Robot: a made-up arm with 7 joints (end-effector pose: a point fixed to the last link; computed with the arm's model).
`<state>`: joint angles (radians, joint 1 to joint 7).
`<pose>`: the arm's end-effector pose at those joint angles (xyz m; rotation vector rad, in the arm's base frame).
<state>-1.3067 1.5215 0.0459 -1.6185 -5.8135 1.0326 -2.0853</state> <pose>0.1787 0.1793 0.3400 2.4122 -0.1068 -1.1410</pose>
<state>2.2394 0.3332 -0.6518 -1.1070 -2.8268 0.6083 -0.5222</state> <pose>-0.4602 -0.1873 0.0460 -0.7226 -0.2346 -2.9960</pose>
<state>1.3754 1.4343 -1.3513 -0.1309 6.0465 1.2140 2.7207</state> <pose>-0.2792 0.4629 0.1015 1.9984 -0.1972 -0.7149</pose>
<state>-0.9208 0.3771 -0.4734 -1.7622 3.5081 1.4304 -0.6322</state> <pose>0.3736 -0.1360 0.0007 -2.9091 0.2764 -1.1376</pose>
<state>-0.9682 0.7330 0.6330 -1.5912 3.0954 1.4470 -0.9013</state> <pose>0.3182 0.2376 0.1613 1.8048 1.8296 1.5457</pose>
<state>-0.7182 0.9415 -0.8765 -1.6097 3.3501 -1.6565 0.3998</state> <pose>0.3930 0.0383 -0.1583 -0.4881 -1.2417 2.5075</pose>
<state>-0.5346 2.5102 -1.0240 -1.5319 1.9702 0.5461 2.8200</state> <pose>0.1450 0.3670 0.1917 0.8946 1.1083 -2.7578</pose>
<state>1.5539 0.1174 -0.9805 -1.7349 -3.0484 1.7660 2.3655</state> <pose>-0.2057 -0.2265 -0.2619 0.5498 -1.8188 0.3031</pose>
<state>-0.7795 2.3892 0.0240 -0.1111 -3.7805 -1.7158 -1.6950</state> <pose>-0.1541 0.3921 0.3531 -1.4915 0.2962 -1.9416</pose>
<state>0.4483 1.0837 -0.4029 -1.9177 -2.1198 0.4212 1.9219</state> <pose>0.1353 0.1765 -0.2918 0.5176 -1.4362 -1.0713</pose>
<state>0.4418 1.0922 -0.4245 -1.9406 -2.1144 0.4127 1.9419</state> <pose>0.1346 0.1698 -0.2901 0.4660 -1.4453 -1.0663</pose>
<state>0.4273 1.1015 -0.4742 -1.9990 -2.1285 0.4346 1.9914</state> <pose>0.1319 0.1515 -0.2865 0.3674 -1.5115 -1.0435</pose>
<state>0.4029 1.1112 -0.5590 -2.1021 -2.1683 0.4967 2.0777</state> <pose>0.1244 0.1199 -0.2783 0.1992 -1.6436 -0.9871</pose>
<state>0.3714 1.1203 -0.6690 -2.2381 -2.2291 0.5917 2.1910</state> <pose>0.1103 0.0819 -0.2631 -0.0379 -1.8114 -0.8844</pose>
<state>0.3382 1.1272 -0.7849 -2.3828 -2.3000 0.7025 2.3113</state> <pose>0.0915 0.0473 -0.2415 -0.3117 -1.9710 -0.7388</pose>
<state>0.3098 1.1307 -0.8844 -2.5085 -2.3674 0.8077 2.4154</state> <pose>0.0737 0.0229 -0.2185 -0.5635 -2.0924 -0.5798</pose>
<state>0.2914 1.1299 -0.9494 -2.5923 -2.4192 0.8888 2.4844</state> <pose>0.0617 0.0095 -0.2012 -0.7354 -2.1725 -0.4523</pose>
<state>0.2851 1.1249 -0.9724 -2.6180 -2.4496 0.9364 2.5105</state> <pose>0.0577 0.0050 -0.1958 -0.7951 -2.2199 -0.3936</pose>
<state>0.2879 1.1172 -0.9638 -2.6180 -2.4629 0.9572 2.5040</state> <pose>0.0588 0.0043 -0.1955 -0.7812 -2.2577 -0.3825</pose>
